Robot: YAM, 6 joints.
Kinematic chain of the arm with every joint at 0, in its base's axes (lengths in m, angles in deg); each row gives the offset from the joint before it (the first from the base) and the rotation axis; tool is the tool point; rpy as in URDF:
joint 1: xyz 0 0 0.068 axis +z
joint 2: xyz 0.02 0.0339 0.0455 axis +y
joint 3: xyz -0.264 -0.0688 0 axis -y
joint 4: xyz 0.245 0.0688 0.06 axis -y
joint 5: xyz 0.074 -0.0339 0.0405 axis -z
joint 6: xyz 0.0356 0 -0.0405 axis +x
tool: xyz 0 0 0 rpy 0 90 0
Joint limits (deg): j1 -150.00..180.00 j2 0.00..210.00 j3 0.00..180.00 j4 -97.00..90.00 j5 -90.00..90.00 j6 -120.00..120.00
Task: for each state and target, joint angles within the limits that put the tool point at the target. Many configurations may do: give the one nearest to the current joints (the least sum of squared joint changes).
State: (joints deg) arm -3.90 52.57 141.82 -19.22 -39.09 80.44
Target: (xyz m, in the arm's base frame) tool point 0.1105 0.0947 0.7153
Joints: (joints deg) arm 33.50 93.53 155.74 1.14 -30.36 80.44
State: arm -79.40 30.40 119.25 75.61 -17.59 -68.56
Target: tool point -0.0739 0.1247 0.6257
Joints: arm -56.31 47.14 103.31 75.08 -12.47 -68.56
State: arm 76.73 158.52 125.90 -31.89 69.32 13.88
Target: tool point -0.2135 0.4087 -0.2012
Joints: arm 121.54 188.72 127.79 -24.25 63.24 13.88
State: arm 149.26 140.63 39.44 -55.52 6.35 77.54
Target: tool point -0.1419 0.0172 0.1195
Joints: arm 173.19 104.78 38.52 -87.10 0.40 77.54
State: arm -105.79 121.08 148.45 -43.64 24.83 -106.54
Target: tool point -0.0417 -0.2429 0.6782
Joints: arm -96.95 106.44 166.84 -20.60 19.68 -106.54
